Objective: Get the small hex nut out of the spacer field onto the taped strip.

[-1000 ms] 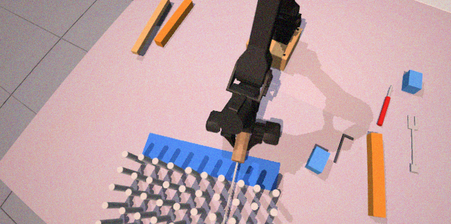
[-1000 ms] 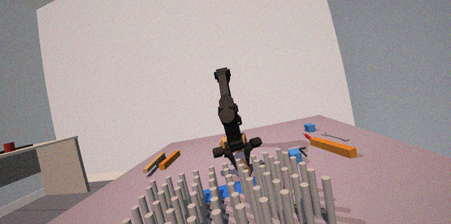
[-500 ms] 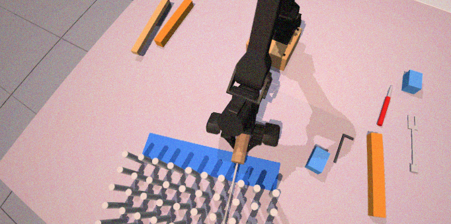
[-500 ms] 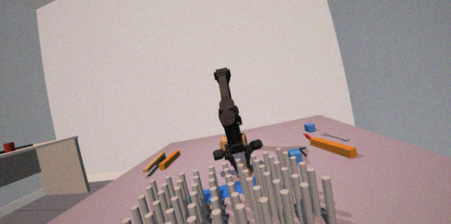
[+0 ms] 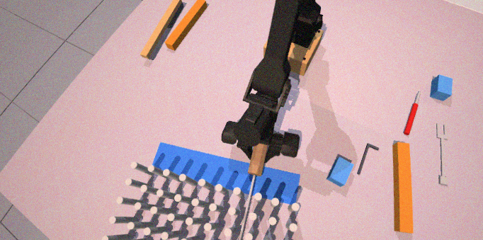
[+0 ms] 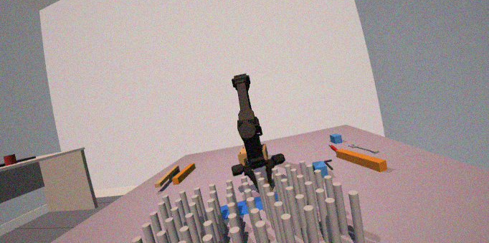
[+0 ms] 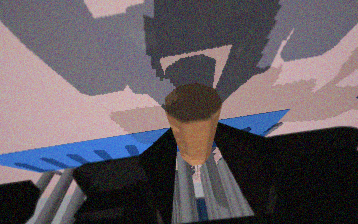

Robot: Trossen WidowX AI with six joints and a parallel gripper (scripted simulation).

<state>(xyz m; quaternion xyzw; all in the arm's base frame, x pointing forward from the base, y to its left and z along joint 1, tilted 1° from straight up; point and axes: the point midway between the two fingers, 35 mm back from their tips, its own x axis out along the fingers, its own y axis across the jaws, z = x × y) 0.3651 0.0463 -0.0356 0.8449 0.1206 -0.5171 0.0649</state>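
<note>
Right now the blue taped strip is 7 cm ahead of my gripper tip, 7 cm to the right of it and 1 cm below it. Round my gripper tip: red screwdriver: 35 cm behind, 33 cm to the left; then tool with brown wooden handle: 10 cm ahead, 3 cm to the left; then black hex key: 16 cm behind, 25 cm to the left, 1 cm below.
</note>
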